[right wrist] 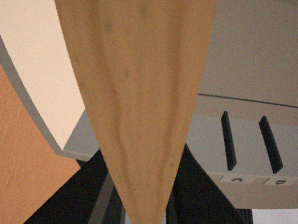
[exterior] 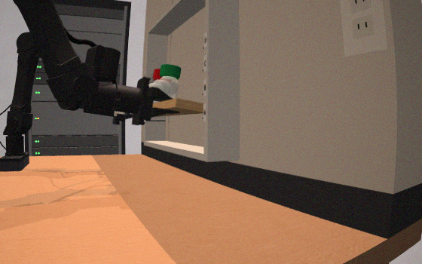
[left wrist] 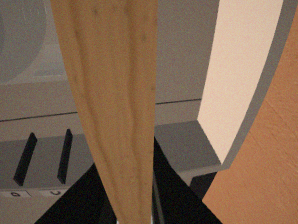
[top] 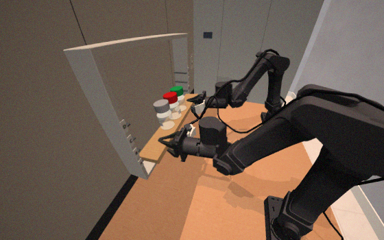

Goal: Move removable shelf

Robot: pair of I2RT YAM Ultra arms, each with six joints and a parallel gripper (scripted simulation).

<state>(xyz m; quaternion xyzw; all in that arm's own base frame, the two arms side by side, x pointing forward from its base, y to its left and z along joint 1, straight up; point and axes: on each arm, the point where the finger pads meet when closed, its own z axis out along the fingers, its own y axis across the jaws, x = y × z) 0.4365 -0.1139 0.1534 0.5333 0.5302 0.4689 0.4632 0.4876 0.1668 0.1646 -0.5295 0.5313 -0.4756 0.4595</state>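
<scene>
The green-capped bottle is 9 cm to the left of my right hand and 6 cm above it. The rest, counted from my right hand: wall rack (15 cm to the left, 10 cm above, 6 cm ahead); then wooden shelf (15 cm to the left, 1 cm behind); then grey-capped bottle (22 cm to the left, 6 cm above).
Now: the grey-capped bottle 7 cm to the right of my left hand, 6 cm above it and 2 cm ahead of it. The rest, counted from my left hand: green-capped bottle 20 cm to the right, 6 cm above, 3 cm ahead; then wall rack 14 cm to the right, 10 cm above, 8 cm ahead; then wooden shelf 15 cm to the right, 2 cm ahead.
</scene>
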